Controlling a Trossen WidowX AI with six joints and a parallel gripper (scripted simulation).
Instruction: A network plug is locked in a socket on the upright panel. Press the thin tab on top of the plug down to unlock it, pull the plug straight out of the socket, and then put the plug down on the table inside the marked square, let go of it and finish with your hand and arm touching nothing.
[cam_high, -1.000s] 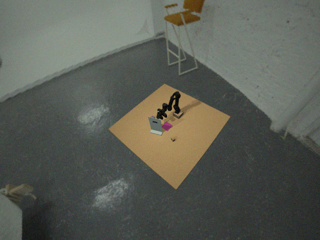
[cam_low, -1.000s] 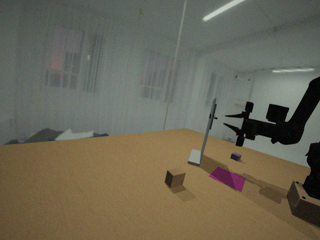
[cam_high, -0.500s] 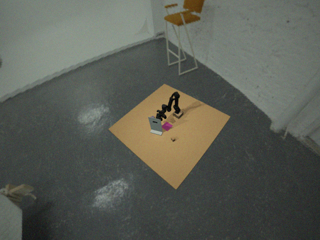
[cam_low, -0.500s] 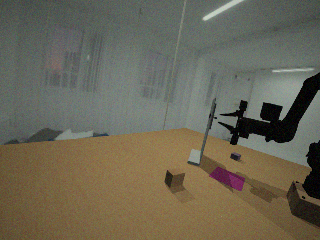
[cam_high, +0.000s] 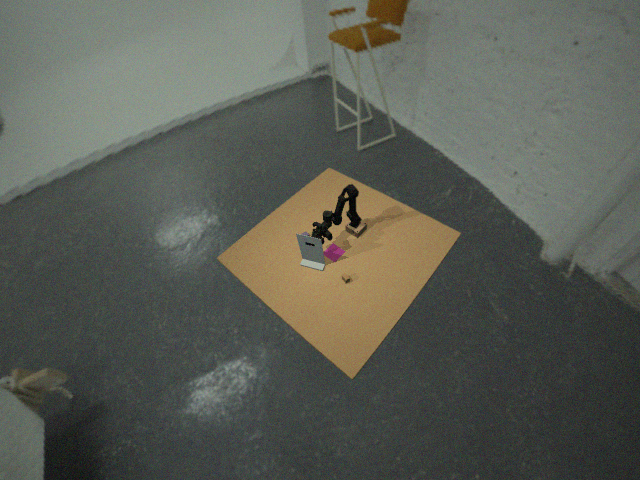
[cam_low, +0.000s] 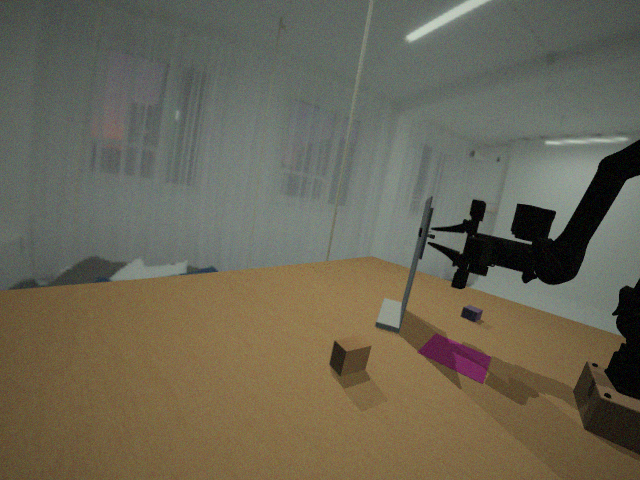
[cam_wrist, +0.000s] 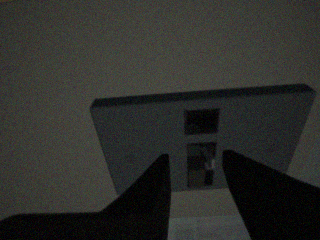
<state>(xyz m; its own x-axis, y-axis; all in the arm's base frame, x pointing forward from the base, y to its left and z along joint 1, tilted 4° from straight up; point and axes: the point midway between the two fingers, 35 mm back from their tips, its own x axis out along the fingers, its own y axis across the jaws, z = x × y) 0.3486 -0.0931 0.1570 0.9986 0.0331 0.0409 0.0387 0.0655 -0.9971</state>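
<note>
My gripper tip is 10 mm short of the grey network plug. Also, from my gripper tip: purple block (130 mm behind, 190 mm to the right, 200 mm below); then grey upright panel (30 mm ahead, 10 mm to the left, 80 mm below); then magenta marked square (130 mm behind, 70 mm to the left, 210 mm below).
</note>
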